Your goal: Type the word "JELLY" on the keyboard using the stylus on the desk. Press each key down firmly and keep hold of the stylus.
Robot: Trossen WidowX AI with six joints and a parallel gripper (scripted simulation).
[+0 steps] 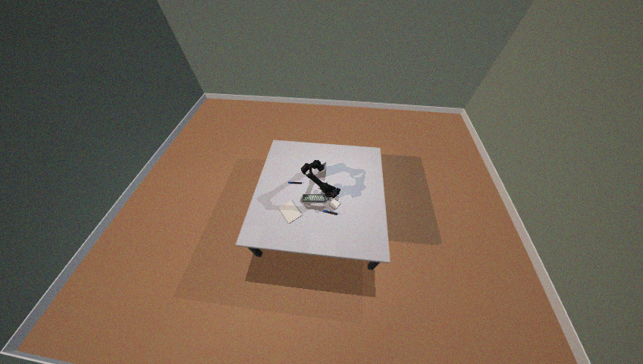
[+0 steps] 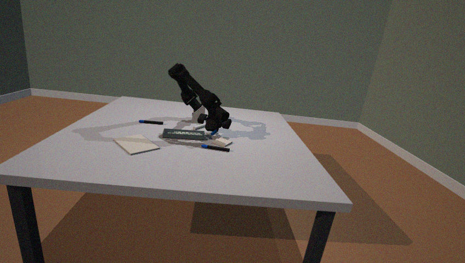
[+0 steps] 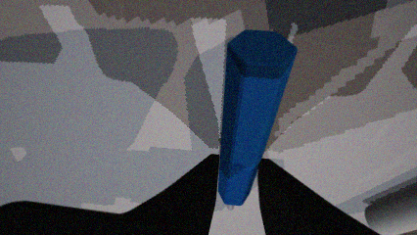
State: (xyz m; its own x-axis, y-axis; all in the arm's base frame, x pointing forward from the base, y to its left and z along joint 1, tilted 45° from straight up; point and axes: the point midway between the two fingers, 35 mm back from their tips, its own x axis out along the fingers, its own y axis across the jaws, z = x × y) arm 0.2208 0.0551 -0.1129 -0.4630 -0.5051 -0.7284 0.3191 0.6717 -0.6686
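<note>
Right now the white cylinder is 40 mm behind my gripper tip and 100 mm to the right of it. Also, from my gripper tip: beige notepad (290 mm ahead, 370 mm to the right); stylus (20 mm behind).
</note>
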